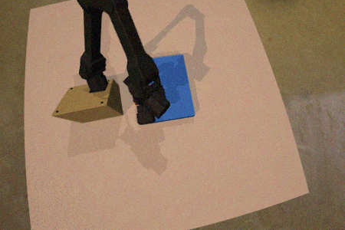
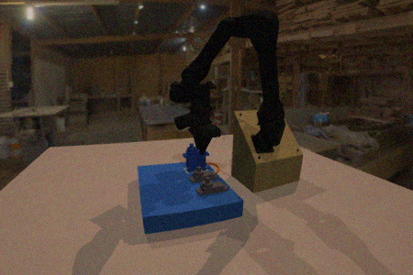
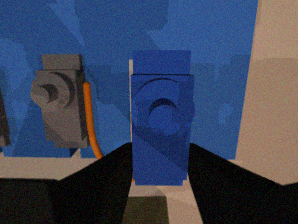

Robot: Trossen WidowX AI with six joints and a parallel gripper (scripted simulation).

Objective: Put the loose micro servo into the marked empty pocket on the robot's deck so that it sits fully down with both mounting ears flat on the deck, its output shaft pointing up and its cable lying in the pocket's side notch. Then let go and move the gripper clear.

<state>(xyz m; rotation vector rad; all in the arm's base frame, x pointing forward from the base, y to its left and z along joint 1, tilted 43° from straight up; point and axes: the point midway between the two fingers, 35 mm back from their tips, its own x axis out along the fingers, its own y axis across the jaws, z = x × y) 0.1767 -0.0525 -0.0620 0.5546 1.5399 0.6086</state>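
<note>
Now: the blue deck 120 mm ahead of my gripper tip, 80 mm to the left of it and 80 mm below it.
</note>
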